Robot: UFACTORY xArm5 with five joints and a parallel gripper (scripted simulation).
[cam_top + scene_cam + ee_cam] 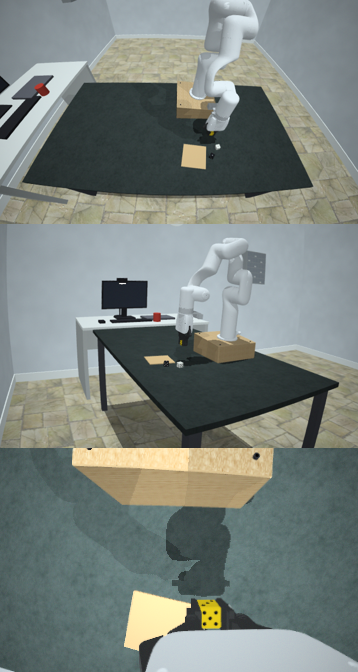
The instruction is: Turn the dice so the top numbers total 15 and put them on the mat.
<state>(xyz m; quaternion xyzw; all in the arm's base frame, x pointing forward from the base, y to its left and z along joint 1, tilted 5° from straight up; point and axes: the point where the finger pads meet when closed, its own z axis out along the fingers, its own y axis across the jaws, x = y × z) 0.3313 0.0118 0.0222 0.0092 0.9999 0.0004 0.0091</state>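
My hand is 9 cm short of the tan mat, 10 cm to the left of it and 12 cm above it. From my hand the other things lie so: black die 10 cm ahead, 11 cm below; yellow die 1 cm below; white die 5 cm ahead, 5 cm to the left, 11 cm below.
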